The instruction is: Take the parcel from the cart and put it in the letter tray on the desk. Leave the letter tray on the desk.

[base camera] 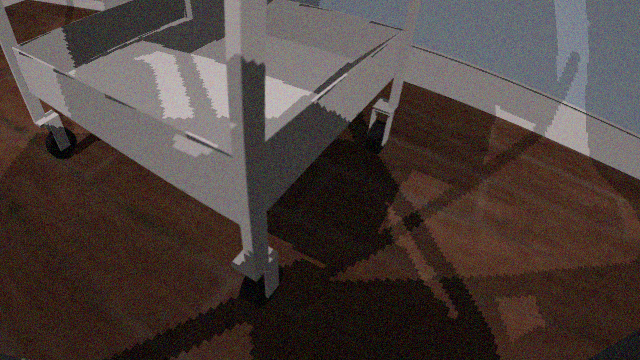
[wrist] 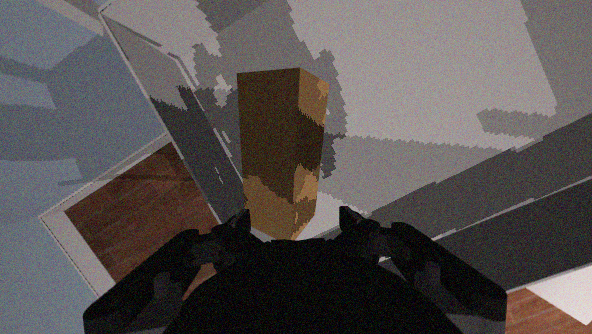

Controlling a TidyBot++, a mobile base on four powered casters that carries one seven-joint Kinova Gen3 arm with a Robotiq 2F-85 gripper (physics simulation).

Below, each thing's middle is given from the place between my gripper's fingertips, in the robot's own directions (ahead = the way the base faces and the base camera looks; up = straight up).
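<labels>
The brown cardboard parcel [wrist: 282, 112] is 40 mm ahead of my hand and 40 mm to the right of it.
</labels>
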